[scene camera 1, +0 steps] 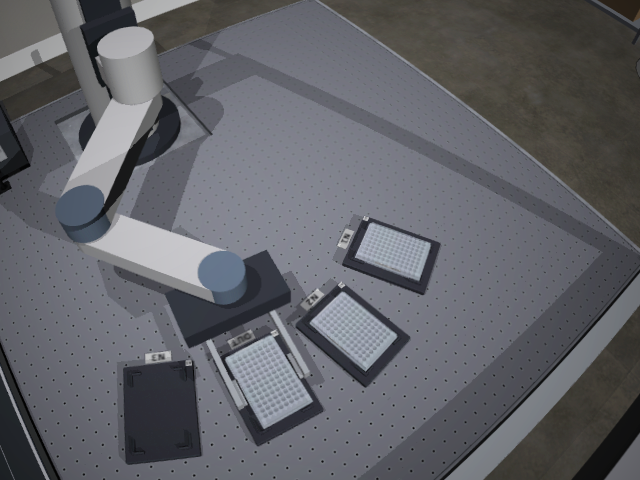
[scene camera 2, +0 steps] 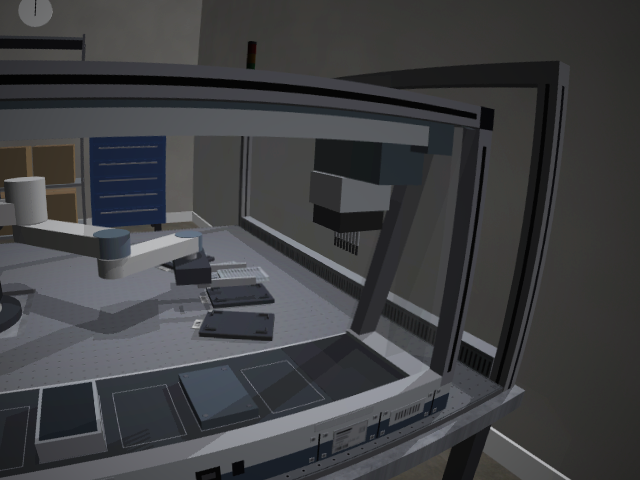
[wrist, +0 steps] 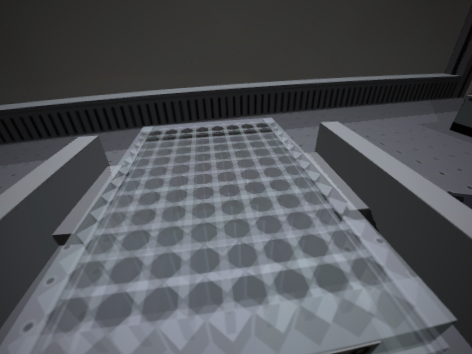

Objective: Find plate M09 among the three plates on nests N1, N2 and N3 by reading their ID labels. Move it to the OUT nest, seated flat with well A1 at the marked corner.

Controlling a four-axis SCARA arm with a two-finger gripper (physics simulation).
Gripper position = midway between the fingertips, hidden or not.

In view: my gripper (scene camera 1: 274, 391), an OUT nest (scene camera 1: 260, 435), a nest N1 (scene camera 1: 350, 261), a nest N2 (scene camera 1: 303, 325) and a nest N3 (scene camera 1: 160, 410).
My gripper is seen too in the wrist view (wrist: 214, 147).
